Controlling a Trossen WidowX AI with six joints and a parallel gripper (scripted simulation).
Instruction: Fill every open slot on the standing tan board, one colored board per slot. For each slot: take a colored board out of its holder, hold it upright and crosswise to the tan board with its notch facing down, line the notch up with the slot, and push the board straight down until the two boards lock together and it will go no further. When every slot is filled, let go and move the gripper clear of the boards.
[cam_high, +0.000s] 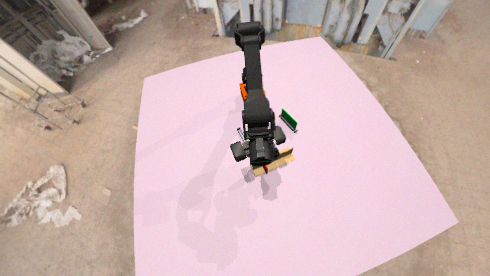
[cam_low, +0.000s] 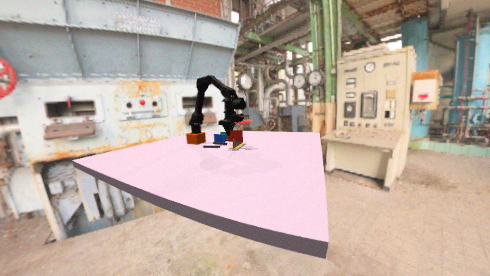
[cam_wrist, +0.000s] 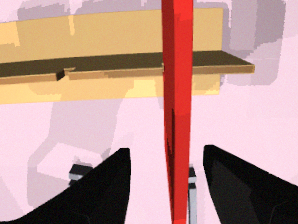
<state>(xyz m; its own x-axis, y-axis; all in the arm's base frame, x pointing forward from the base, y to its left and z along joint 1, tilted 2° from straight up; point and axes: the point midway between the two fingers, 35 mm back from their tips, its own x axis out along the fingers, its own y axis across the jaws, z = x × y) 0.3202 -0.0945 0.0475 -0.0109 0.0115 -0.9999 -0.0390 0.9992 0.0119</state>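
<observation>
Right now the red board is 30 mm ahead of my gripper tip and 20 mm below it. Also, from my gripper tip: blue board 120 mm behind, 80 mm to the left, 50 mm below; tan board 30 mm ahead, 50 mm to the left, 50 mm below; green board 110 mm behind, 190 mm to the left, 50 mm below.
</observation>
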